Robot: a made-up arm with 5 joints.
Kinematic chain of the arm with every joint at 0, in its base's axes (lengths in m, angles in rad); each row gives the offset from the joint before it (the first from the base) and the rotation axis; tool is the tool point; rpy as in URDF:
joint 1: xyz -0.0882 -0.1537 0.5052 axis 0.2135 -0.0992 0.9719
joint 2: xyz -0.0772 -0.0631 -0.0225 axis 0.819 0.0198 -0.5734
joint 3: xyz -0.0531 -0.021 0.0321 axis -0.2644 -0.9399 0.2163
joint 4: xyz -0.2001 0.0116 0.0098 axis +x
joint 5: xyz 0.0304 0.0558 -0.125 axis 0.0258 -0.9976 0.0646
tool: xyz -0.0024 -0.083 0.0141 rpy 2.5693 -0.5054 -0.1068
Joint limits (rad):
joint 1: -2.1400..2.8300
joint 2: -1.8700..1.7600
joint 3: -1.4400..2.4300
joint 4: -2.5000..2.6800
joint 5: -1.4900..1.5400
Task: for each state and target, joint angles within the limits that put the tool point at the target. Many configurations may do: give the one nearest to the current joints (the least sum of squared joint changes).
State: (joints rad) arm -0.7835 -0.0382 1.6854 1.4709 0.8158
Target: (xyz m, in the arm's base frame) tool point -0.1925 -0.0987 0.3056
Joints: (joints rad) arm -0.9626 0.3290 1.8598 1.9752 1.1933
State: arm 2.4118 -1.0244 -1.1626 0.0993 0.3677
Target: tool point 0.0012 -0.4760 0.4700
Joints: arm 1.6420 -0.9828 -1.0137 0.2513 0.4645
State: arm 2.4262 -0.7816 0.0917 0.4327 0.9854
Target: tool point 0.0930 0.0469 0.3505
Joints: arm 2.8298 -0.7476 0.6200 0.4202 0.9969
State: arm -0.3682 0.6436 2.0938 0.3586 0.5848
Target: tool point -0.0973 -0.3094 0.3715
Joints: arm -0.0528 0.6531 2.0831 0.2409 0.6147
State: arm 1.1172 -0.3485 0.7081 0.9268 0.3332
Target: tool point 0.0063 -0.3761 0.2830
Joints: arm 1.5598 -0.6106 0.4801 1.2751 0.7857
